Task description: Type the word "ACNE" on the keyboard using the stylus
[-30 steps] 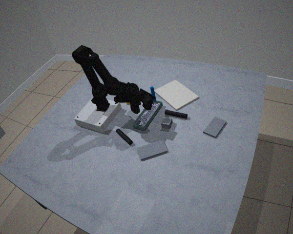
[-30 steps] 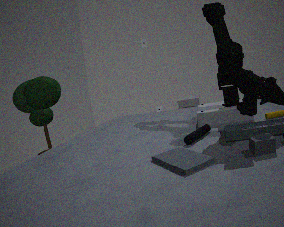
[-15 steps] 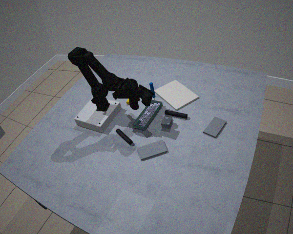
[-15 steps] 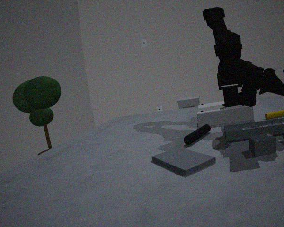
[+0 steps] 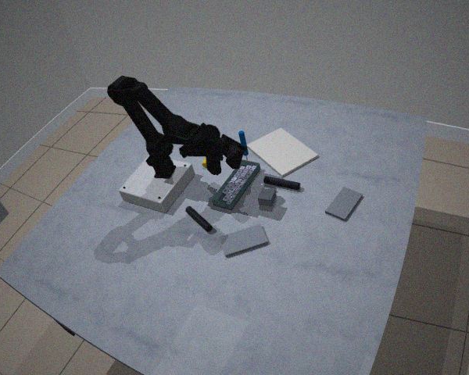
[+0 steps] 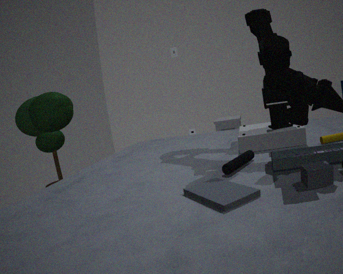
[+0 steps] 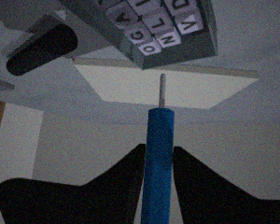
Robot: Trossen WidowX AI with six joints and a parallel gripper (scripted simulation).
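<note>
The grey block is 9 cm ahead of my gripper tip, 14 cm to the right of it and 9 cm below it. Also, from my gripper tip: stylus (1 cm below); stylus tip (5 cm below); white slab (9 cm ahead, 11 cm to the left, 10 cm below).
</note>
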